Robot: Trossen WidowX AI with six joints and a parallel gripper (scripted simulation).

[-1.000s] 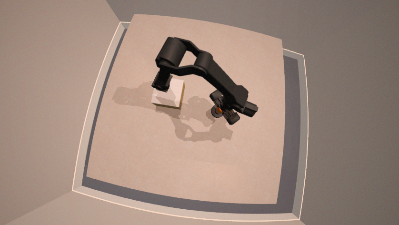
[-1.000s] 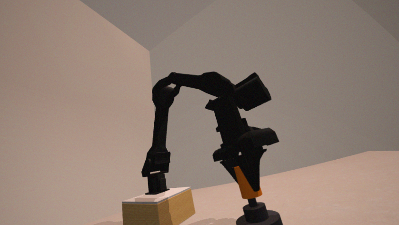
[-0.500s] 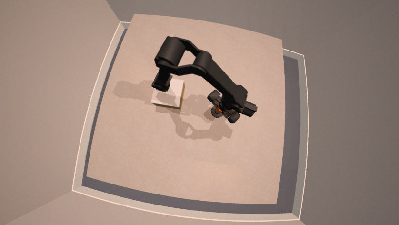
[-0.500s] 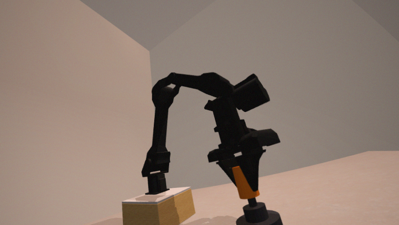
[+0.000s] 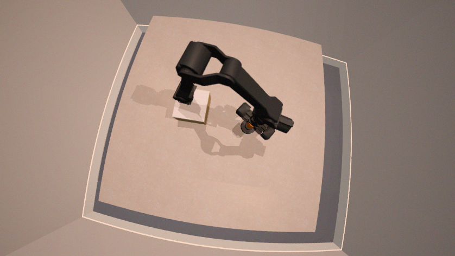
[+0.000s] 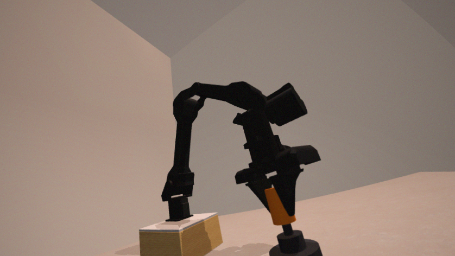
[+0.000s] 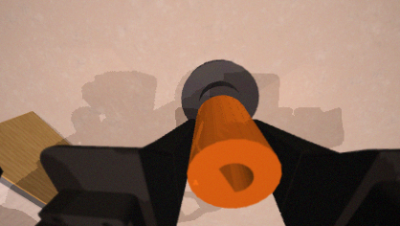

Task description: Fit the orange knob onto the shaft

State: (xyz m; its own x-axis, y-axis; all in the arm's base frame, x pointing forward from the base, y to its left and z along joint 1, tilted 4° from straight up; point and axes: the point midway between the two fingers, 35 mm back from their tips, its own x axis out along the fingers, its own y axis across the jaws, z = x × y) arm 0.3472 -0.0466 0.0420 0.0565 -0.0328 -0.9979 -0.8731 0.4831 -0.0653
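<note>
Right now my gripper tip is 2 cm below the orange knob. From my gripper tip the other things lie so: round dark pedestal (4 cm below).
</note>
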